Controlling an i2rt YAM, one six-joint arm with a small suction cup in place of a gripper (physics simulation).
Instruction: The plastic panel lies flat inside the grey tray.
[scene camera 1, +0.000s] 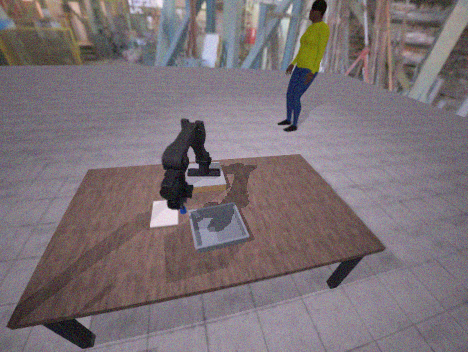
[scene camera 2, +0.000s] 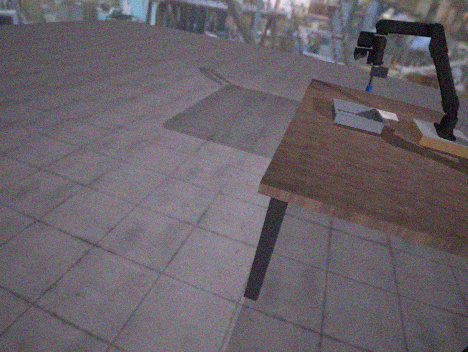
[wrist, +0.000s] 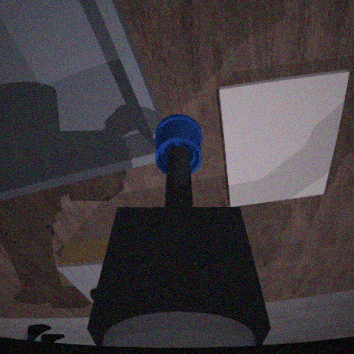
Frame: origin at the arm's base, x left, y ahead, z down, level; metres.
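Where they show: end effector, tool point: (scene camera 1: 183, 211) (scene camera 2: 368, 91) (wrist: 178, 135); arm's base, origin of the base link: (scene camera 1: 204, 173) (scene camera 2: 443, 132).
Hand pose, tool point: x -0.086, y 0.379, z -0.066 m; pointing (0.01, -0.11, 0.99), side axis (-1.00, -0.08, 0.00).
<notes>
Things, the pixels of their top centre, and the offset from my tool point. Level surfaces: height alone.
- white plastic panel, middle of its top: (wrist: 280, 150) (scene camera 1: 165, 212) (scene camera 2: 380, 112) dx -0.113, dy -0.102, dz +0.111 m
- grey tray, middle of its top: (scene camera 1: 217, 222) (scene camera 2: 357, 110) dx +0.154, dy +0.016, dz +0.068 m
- brown table, its level: dz +0.118 m
The white plastic panel (scene camera 1: 164, 215) (scene camera 2: 388, 115) (wrist: 285, 137) lies flat on the table beside the grey tray, outside it. The grey tray (scene camera 1: 222, 244) (scene camera 2: 357, 125) (wrist: 127, 55) is a shallow open box on the table; its inside shows shadow and no panel. My gripper, a blue suction cup (scene camera 1: 183, 210) (scene camera 2: 369, 88) (wrist: 178, 145) on a thin black stem, hangs above the table with nothing on it, so it is open. In the wrist view the cup appears between the tray's corner and the panel's near long edge.
The black arm stands on a pale base block (scene camera 1: 218, 181) (scene camera 2: 435, 143) with a yellowish side, at the back of the brown table (scene camera 1: 300, 210) (scene camera 2: 325, 165). The arm's shadow falls across the tray. A person (scene camera 1: 311, 47) in a yellow top stands on the floor behind the table.
</notes>
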